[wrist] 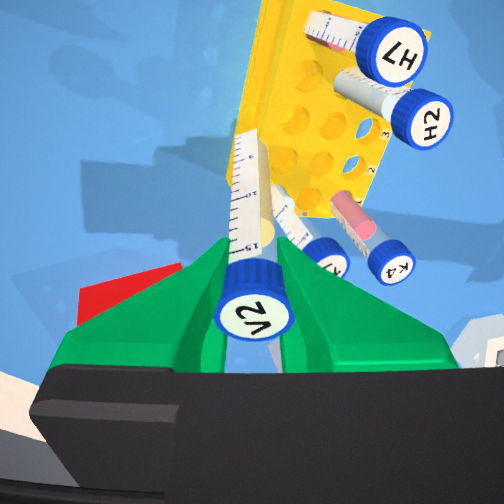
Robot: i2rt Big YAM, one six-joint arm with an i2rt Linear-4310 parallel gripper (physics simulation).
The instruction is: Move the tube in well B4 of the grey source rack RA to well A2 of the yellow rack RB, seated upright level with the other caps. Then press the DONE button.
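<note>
My gripper (252, 250) with green fingers is shut on a tube with a blue cap marked V2 (254, 305); its graduated body points away toward the near left corner of the yellow rack RB (310, 130). The tube's lower end overlaps the rack's near edge; I cannot tell whether it is in a well. Seated in the rack are tubes capped H7 (392, 51), H2 (422, 119), K4 (391, 262) with pink contents, and one partly hidden cap (327, 256) just right of my held tube. Several rack wells are open. The grey rack RA is not in view.
A red flat shape (117, 292) lies on the blue surface to the left of my fingers. A pale grey object (482, 342) shows at the right edge. A light strip (15, 405) shows at the lower left.
</note>
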